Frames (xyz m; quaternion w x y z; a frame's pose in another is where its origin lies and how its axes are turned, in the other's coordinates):
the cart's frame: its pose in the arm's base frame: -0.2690 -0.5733 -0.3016 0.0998 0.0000 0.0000 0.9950
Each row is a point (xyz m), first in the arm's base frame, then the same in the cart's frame.
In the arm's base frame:
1: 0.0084 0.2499 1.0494
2: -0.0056 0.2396 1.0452
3: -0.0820 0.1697 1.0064
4: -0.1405 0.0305 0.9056
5: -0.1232 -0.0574 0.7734
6: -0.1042 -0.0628 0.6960
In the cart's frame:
1: -0.1084 -0.8619 1.3510
2: -0.0967 -0.8490 1.3468
3: -0.0357 -0.7653 1.3080
4: -0.0060 -0.6173 1.2072
5: -0.0404 -0.5346 1.0750
6: -0.0601 -0.5331 0.9976

